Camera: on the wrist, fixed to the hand. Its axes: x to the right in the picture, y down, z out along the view.
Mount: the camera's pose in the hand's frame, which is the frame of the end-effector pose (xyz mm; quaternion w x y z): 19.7 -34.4 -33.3 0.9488 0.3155 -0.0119 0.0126
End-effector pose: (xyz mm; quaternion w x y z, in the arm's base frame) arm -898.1 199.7 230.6 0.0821 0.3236 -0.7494 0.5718
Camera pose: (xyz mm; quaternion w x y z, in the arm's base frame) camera -901.7 217.6 279.0 0.0403 -0.3303 0.5357 -0.7761
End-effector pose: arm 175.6 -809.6 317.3 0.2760 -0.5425 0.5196 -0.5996
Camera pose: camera 147.3 -805.9 360.5 0.4468 -0.4282 0.3074 -0.7229
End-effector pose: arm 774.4 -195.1 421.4 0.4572 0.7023 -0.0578 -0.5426
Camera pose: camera 795.2 -167.4 382.9 0.2184 0.8034 -0.2403 -0.4992
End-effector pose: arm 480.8 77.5 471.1 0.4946 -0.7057 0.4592 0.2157
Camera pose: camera 515.0 42.2 487.3 0.6946 -0.5051 0.5067 0.0744
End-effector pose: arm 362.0 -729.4 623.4 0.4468 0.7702 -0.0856 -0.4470
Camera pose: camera 389.8 -699.3 591.7 0.1855 0.8653 -0.2373 -0.4006
